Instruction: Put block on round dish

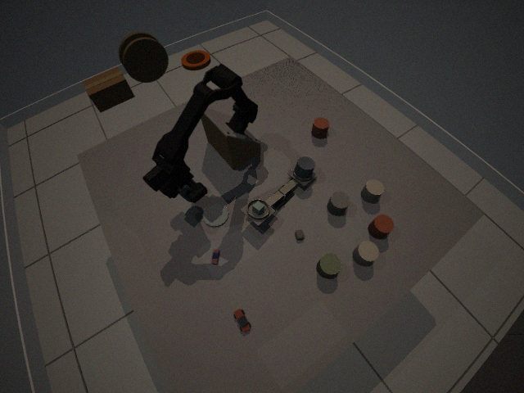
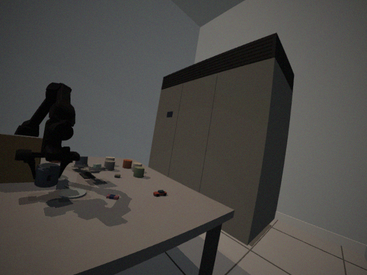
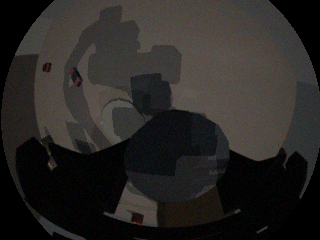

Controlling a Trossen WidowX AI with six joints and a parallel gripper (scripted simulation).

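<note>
The teal block lies 210 mm ahead of my gripper tip and 150 mm to the left of it. From my gripper tip the other things lie so: balance beam 270 mm to the left, 200 mm ahead, 40 mm below; then cup 20 mm to the right, 10 mm above; then round dish 100 mm ahead, 80 mm below, 30 mm to the left.
</note>
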